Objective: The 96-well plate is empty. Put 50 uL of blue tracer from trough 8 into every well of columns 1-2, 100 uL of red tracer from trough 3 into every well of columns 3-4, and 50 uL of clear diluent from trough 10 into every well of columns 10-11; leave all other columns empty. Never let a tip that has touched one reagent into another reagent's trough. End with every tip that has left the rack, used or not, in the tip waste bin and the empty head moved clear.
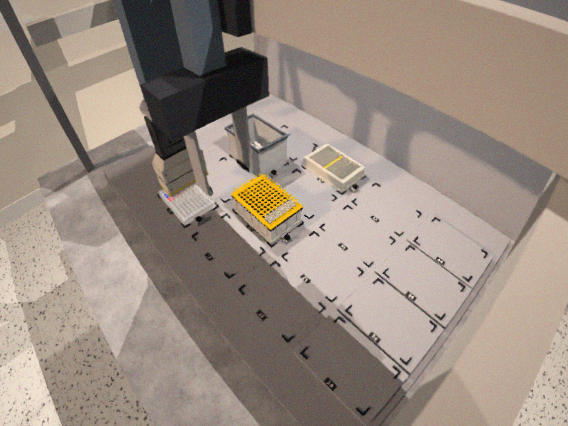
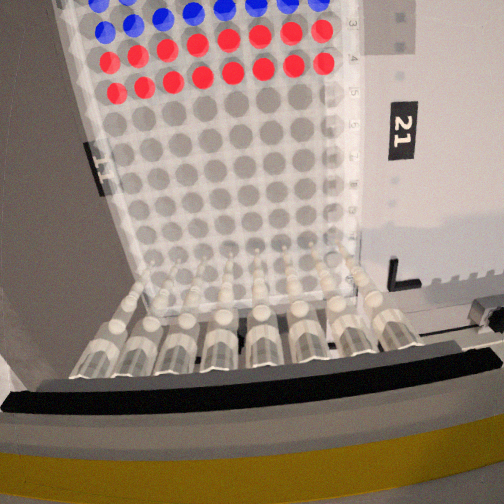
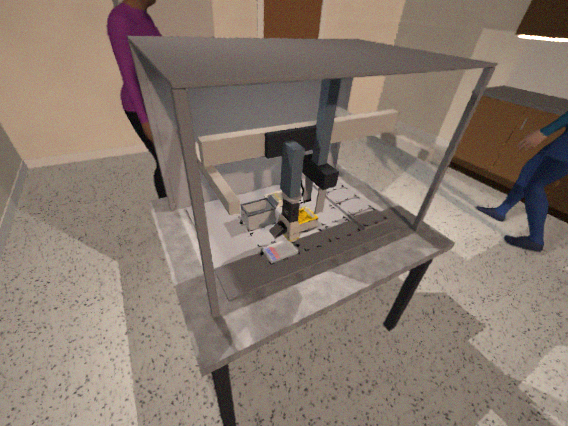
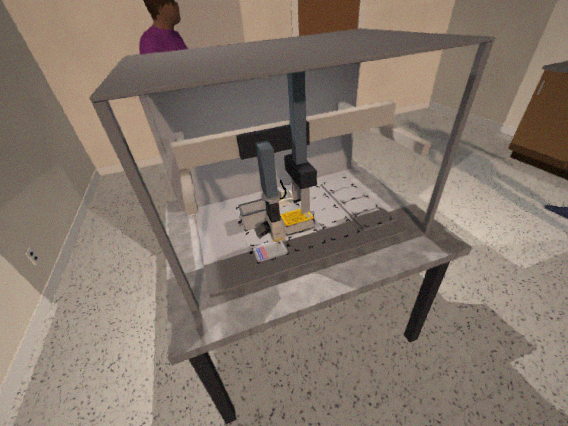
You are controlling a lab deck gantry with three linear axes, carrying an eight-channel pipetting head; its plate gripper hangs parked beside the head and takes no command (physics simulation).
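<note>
The 96-well plate (image 1: 187, 205) (image 2: 215, 156) (image 3: 280, 252) (image 4: 271, 251) shows blue wells (image 2: 163, 19) in columns 1-2 and red wells (image 2: 233, 73) in columns 3-4; clear liquid cannot be made out. The pipetting head (image 1: 175, 172) (image 3: 291, 225) (image 4: 276, 225) is low over the plate. Its eight clear tips (image 2: 260, 282) end at column 10; their depth cannot be told. The parked plate gripper (image 1: 232, 181) stands open and empty beside the head. The yellow tip rack (image 1: 266, 202) (image 4: 297, 217) keeps whitish tips at one end. The trough block (image 1: 335, 167) shows yellow liquid; its other reagents are unclear.
The grey waste bin (image 1: 270, 155) (image 3: 257, 214) (image 4: 252, 215) stands behind the plate, with whitish tips inside. The tip rack is close beside the gripper's fingers. Marked deck positions lie to the right, and the enclosure wall rises behind.
</note>
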